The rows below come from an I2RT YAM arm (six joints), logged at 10 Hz.
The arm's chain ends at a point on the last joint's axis. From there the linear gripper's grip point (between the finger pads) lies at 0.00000 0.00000 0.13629 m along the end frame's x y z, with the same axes.
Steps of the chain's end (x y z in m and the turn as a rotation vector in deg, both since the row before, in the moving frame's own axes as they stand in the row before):
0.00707, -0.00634, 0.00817, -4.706, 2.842, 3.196
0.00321, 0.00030, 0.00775, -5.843, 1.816, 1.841
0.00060, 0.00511, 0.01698, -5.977, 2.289, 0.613
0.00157, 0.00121, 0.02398, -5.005, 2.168, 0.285
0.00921, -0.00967, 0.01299, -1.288, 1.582, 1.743
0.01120, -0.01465, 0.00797, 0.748, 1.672, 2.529
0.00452, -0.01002, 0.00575, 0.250, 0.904, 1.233
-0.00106, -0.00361, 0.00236, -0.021, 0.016, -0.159
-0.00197, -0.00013, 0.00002, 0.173, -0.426, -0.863
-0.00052, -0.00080, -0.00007, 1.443, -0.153, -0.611
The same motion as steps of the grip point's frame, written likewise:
0.01350, 0.00502, 0.00754, -4.706, 2.842, 3.196
0.00730, 0.01424, 0.00697, -5.843, 1.816, 1.841
0.00596, 0.01933, 0.01613, -5.977, 2.289, 0.613
0.00669, 0.01311, 0.02336, -5.005, 2.168, 0.285
0.01293, -0.00655, 0.01290, -1.288, 1.582, 1.743
0.01521, -0.01634, 0.00790, 0.748, 1.672, 2.529
0.00668, -0.01059, 0.00573, 0.250, 0.904, 1.233
-0.00102, -0.00356, 0.00236, -0.021, 0.016, -0.159
-0.00299, -0.00053, 0.00002, 0.173, -0.426, -0.863
-0.00090, -0.00423, -0.00011, 1.443, -0.153, -0.611

